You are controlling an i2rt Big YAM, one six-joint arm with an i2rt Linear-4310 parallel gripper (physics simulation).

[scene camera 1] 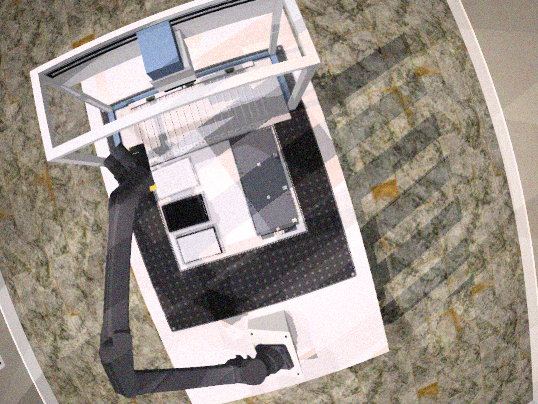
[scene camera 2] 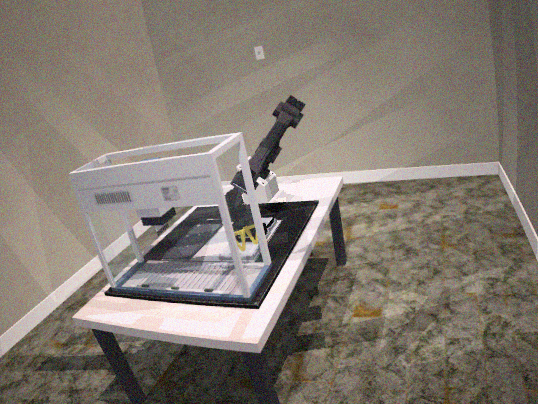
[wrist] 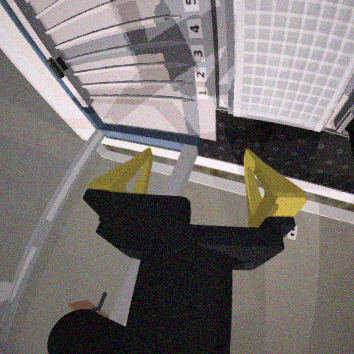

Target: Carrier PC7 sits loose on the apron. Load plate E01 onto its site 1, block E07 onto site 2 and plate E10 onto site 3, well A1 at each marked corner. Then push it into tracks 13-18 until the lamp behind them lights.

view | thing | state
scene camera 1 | grey carrier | -
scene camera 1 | white well plate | -
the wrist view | my gripper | -
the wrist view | white well plate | -
